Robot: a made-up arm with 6 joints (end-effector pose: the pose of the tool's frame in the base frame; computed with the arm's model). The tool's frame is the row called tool.
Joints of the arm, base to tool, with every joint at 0 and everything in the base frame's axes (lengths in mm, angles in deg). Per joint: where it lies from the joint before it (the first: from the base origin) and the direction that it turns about. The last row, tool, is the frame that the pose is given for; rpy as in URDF.
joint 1: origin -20 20 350 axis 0 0 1
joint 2: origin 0 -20 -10 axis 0 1 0
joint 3: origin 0 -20 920 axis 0 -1 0
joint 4: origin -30 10 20 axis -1 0 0
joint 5: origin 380 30 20 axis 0 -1 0
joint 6: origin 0 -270 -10 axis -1 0 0
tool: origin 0 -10 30 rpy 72.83 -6.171 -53.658
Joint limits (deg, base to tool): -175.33..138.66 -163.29..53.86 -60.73..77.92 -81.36..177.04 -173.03..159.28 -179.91..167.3
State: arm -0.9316 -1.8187 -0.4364 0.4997 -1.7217 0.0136
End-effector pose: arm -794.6 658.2 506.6 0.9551 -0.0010 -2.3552
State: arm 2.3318 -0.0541 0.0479 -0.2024 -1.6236 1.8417
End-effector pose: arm -47.7 394.5 1291.6 -0.0331 0.4957 2.8524
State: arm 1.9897 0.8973 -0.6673 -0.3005 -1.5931 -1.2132
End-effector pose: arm -26.8 761.5 572.4 -0.9728 -0.8058 -0.8675
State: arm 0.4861 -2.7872 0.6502 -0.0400 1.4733 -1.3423
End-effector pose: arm -460.9 -554.6 -655.3 -0.0691 0.7969 -2.2017
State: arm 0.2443 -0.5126 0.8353 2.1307 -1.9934 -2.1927
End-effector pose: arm -631.6 8.4 1500.2 -2.6259 1.1496 -1.3526
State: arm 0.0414 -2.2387 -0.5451 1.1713 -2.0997 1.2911
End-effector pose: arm -1002.7 -119.2 97.0 0.0469 -0.4335 -1.3114
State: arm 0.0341 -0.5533 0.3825 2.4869 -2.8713 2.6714
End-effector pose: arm -396.8 180.9 1464.0 -1.2467 0.5007 -1.7497
